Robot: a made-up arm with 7 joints.
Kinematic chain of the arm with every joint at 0, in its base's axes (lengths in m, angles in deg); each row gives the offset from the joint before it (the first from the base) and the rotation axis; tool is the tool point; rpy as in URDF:
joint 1: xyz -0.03 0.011 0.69 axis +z
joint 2: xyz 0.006 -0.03 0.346 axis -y
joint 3: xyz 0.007 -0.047 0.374 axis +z
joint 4: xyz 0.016 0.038 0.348 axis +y
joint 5: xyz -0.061 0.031 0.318 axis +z
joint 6: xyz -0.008 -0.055 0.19 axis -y
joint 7: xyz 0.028 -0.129 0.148 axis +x
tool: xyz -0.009 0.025 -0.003 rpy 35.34 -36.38 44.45
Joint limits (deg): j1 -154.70..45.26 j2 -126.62..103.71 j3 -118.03..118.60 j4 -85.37..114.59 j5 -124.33..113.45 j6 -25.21..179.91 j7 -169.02..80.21
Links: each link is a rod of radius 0.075 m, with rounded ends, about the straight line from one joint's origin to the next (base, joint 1, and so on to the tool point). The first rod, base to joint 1, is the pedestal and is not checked.
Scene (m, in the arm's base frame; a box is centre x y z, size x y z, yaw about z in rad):
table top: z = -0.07
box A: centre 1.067 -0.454 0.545 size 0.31 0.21 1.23 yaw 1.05
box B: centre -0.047 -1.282 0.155 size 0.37 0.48 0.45 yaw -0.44
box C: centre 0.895 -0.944 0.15 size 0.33 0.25 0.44 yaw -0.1
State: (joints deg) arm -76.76 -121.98 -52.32 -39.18 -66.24 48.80 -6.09
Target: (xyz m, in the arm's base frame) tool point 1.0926 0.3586 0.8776
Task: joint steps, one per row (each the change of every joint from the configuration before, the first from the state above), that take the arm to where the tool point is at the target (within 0.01 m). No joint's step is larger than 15 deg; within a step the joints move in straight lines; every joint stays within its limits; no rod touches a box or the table.
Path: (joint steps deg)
1: 6.77 -1.16 0.76 -11.55 11.70 -0.03 -2.09
2: 6.77 -1.16 0.76 -11.55 11.69 -0.03 -2.09
3: 6.76 -1.16 0.75 -11.54 11.70 -0.03 -2.09
4: 6.77 -1.16 0.76 -11.55 11.69 -0.03 -2.09
5: 11.11 4.52 -2.31 12.10 -12.67 -1.07 2.69
6: 11.10 4.53 -2.32 12.11 -12.66 -1.07 2.68
7: 11.11 4.52 -2.31 12.10 -12.67 -1.07 2.69
8: 11.11 4.52 -2.31 12.10 -12.67 -1.08 2.69

